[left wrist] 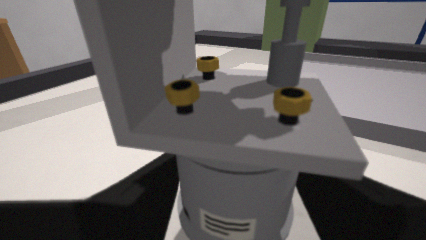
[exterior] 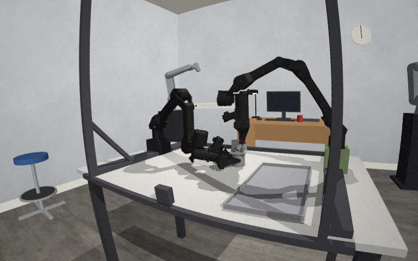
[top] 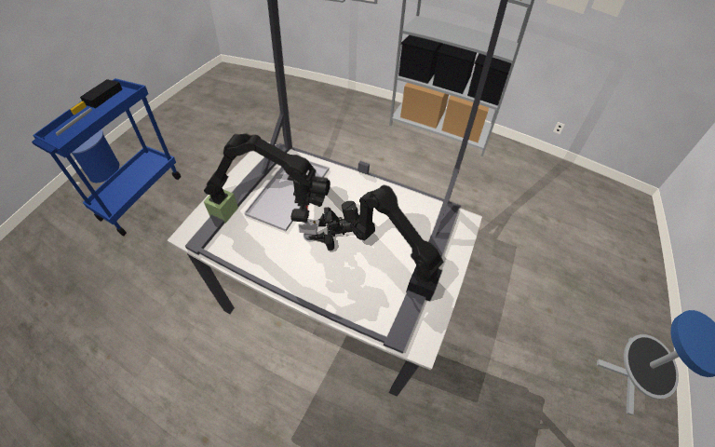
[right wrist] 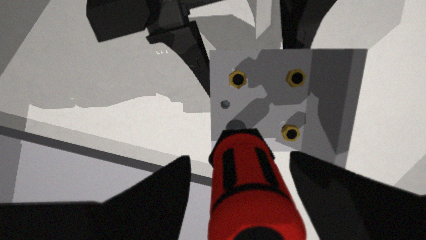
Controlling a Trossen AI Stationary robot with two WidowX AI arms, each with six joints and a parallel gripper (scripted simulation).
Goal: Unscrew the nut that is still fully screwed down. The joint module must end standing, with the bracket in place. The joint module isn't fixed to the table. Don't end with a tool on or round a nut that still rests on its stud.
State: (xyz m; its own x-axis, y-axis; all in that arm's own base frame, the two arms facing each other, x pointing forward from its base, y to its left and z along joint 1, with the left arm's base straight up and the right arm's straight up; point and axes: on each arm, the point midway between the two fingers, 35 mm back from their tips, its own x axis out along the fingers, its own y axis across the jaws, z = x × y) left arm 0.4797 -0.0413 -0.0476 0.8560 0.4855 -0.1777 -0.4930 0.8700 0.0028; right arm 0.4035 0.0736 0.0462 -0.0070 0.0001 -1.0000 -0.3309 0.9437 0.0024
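My right gripper is now 3 cm above the red-handled nut driver. Round my right hand: l-shaped bracket (7 cm below, 2 cm to the left, 1 cm ahead); grey joint module (11 cm below, 2 cm to the left, 1 cm ahead); shallow grey tray (19 cm to the right, 17 cm behind, 14 cm below).
The grey joint module lies 10 mm ahead of my left hand and 30 mm to the right of it. Round my left hand: l-shaped bracket 10 mm ahead, 30 mm to the right, 40 mm above; red-handled nut driver 50 mm to the right, 80 mm above; shallow grey tray 170 mm behind, 240 mm to the right, 30 mm below.
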